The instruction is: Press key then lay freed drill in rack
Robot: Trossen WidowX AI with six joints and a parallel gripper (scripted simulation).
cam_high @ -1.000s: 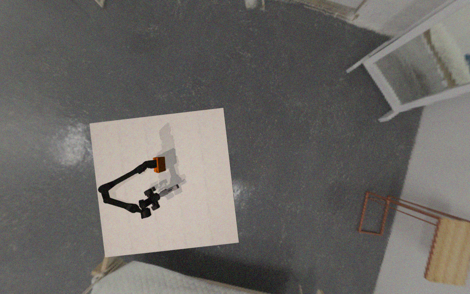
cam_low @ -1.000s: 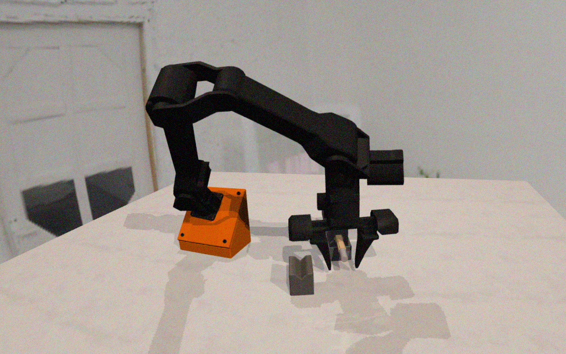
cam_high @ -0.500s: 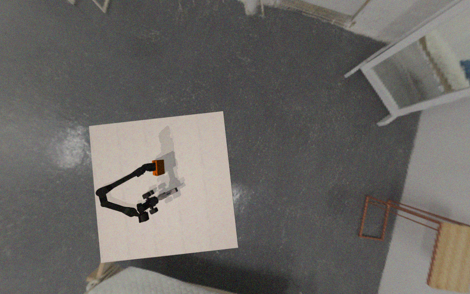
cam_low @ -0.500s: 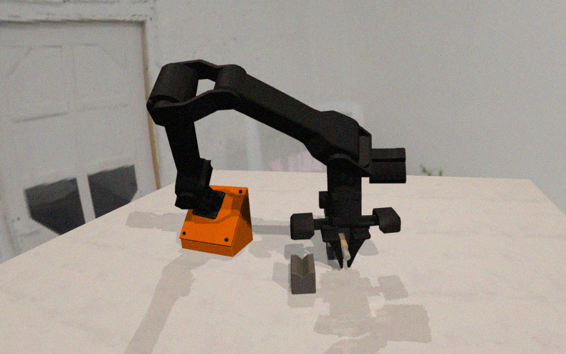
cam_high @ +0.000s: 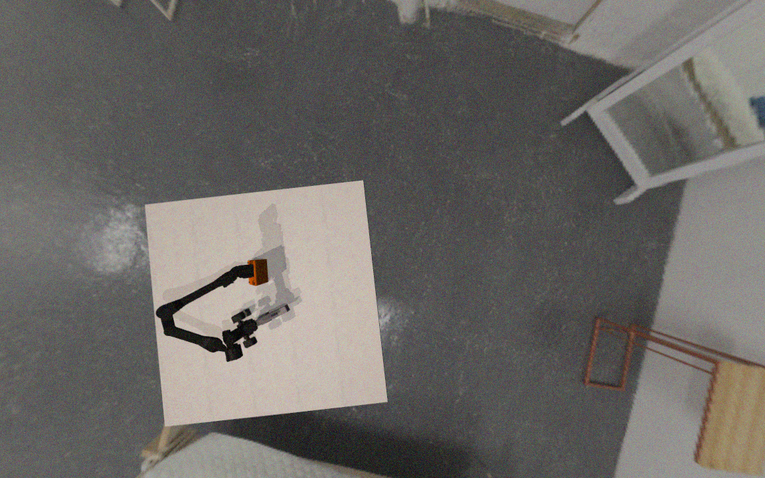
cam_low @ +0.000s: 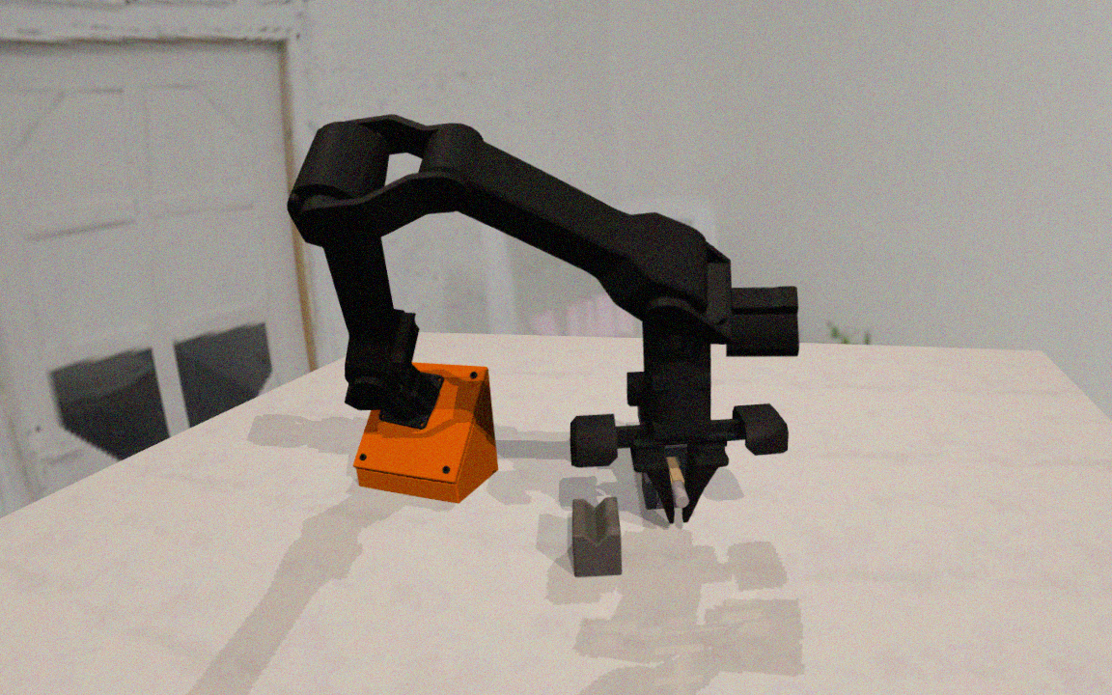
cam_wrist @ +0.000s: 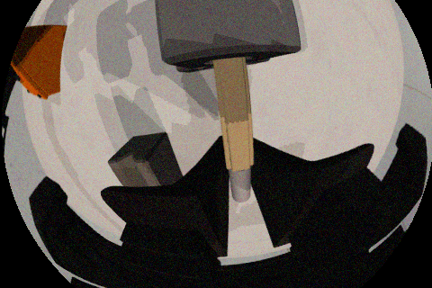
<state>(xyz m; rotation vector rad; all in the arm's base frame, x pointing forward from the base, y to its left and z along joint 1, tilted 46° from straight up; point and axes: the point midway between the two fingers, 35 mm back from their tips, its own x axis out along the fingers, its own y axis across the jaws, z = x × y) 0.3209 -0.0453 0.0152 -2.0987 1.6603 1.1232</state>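
Right now the drill is 20 mm behind my gripper tip, 40 mm to the left of it and 30 mm above it. The rest, counted from my gripper tip: grey v-notched rack: 60 mm behind, 60 mm to the right; dark key: 70 mm behind, 160 mm to the left, 40 mm above; grey housing block: 60 mm behind, 130 mm to the left, 30 mm above.
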